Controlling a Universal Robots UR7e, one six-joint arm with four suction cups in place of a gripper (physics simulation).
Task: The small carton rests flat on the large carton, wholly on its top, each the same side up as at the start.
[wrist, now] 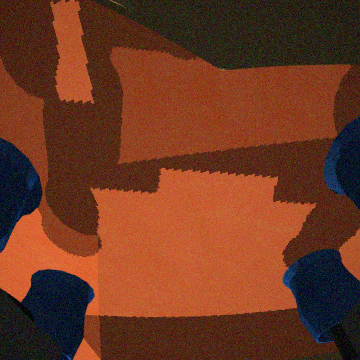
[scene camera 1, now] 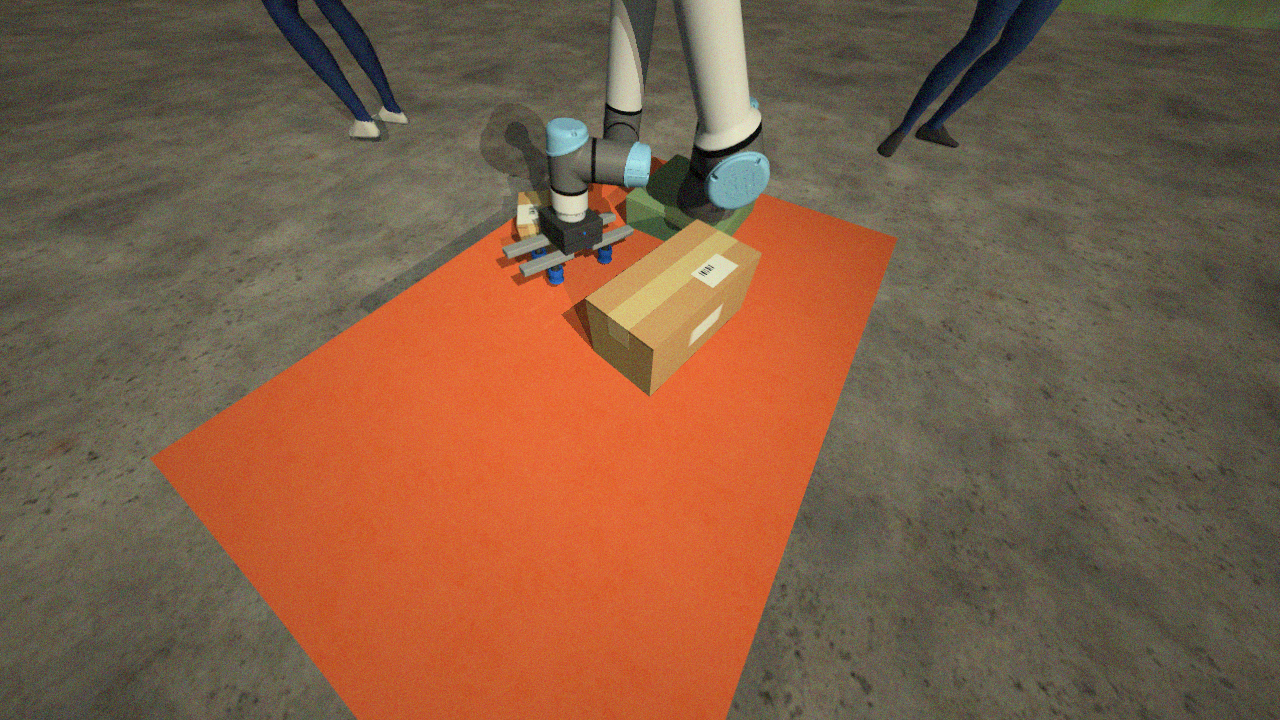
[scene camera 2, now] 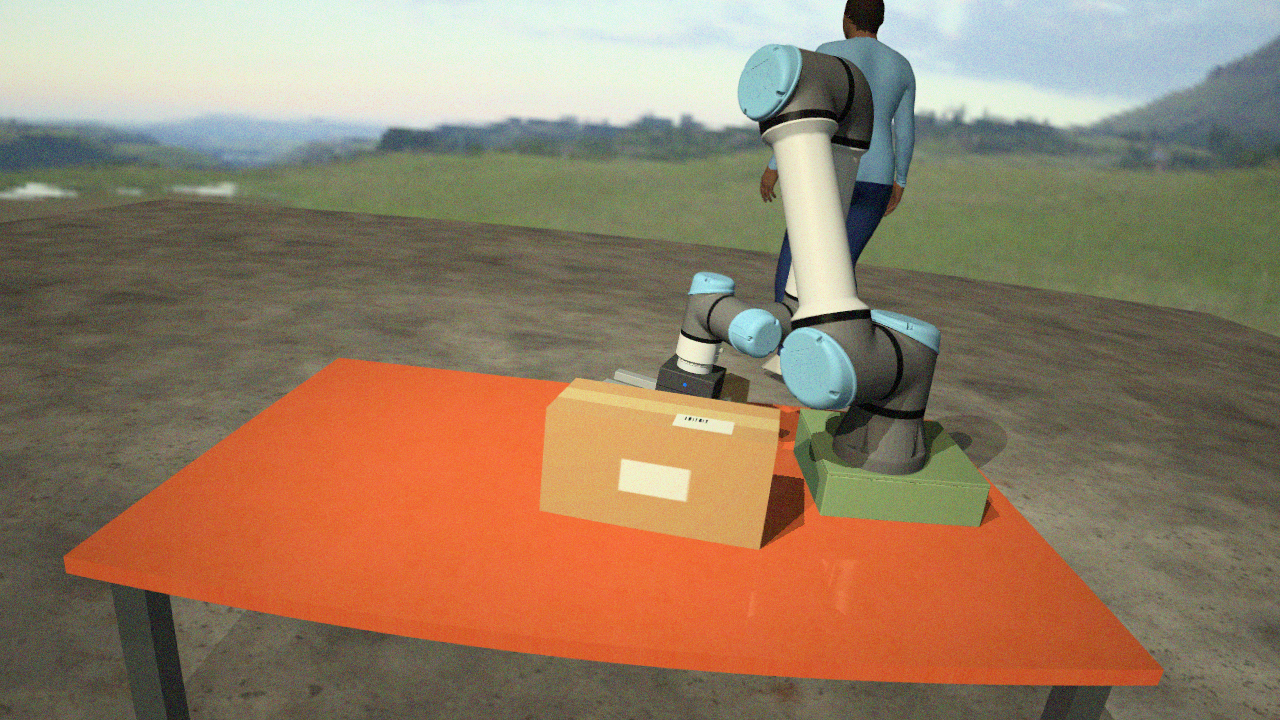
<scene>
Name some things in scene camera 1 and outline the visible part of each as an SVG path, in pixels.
A small carton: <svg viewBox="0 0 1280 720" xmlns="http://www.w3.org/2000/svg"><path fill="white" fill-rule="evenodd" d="M543 247L546 252L559 250L554 244ZM550 190L519 192L517 229L521 241L542 234L538 209L552 205Z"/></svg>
A large carton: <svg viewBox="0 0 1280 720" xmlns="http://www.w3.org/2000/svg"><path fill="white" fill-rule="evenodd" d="M698 219L585 298L594 352L649 397L741 309L762 255L761 252Z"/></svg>
</scene>
